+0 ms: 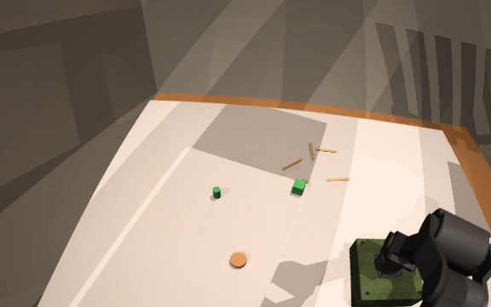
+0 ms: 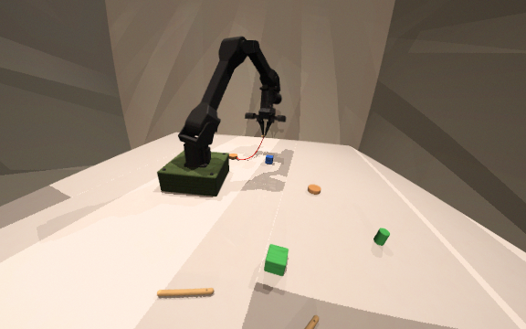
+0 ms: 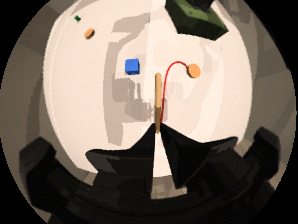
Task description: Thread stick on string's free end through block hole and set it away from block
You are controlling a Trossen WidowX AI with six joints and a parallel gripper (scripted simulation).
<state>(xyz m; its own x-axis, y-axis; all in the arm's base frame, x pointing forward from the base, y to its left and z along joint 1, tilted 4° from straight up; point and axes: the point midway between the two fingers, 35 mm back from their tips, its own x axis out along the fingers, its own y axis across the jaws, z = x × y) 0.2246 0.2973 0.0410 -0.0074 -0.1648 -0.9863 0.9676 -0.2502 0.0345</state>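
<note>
My gripper tip is 12 cm to the left of the small blue block, 7 cm above it and 2 cm short of it. The rest, counted from my gripper tip: green cube (57 cm to the right, 7 cm below, 3 cm behind); thin wooden stick (1 cm to the right); round wooden button (14 cm behind, 8 cm to the right, 8 cm below).
</note>
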